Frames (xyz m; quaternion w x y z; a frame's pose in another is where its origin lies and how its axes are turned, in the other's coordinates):
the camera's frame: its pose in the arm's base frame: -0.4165 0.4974 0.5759 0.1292 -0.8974 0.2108 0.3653
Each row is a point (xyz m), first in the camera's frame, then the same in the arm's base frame.
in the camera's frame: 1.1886 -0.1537 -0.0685
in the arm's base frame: 0.4631 0.2683 -0.2083
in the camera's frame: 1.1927 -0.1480 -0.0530
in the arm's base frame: 0.4537 0.2681 -0.2225
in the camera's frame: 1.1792 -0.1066 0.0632
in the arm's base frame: 0.3555 0.2805 -0.2975
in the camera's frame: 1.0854 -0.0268 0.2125
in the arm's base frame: 0.1676 0.2947 -0.3415
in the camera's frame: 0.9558 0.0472 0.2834
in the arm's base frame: 0.0065 0.2939 -0.3049
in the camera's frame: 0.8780 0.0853 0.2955
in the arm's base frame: -0.0689 0.2872 -0.2610
